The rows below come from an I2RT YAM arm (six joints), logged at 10 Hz.
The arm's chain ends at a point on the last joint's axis. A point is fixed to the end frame.
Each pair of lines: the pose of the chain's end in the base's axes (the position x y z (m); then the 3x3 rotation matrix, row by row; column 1 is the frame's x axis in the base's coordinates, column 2 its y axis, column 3 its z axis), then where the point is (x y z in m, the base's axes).
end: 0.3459, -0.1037, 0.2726; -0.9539, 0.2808, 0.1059; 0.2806, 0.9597, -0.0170; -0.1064, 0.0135, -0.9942
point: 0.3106 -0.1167 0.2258
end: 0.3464, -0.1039, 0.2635; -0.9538, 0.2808, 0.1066; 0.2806, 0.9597, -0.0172; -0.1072, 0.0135, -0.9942
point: 0.3111 -0.1169 0.2167
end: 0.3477, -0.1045, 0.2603; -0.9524, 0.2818, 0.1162; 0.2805, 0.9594, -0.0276; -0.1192, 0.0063, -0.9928
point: 0.3129 -0.1179 0.2133
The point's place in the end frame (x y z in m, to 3 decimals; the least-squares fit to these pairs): 0.035 -0.023 0.043
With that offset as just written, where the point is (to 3 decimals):
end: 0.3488, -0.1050, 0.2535; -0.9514, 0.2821, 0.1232; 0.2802, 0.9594, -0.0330; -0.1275, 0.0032, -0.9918
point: 0.314 -0.119 0.206
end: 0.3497, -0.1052, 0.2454; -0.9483, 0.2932, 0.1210; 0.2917, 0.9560, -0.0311; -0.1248, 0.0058, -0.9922
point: 0.315 -0.118 0.198
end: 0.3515, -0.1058, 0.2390; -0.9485, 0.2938, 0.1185; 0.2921, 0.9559, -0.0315; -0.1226, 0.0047, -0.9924
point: 0.317 -0.119 0.192
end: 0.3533, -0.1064, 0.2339; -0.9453, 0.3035, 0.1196; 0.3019, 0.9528, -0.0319; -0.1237, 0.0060, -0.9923
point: 0.318 -0.119 0.187
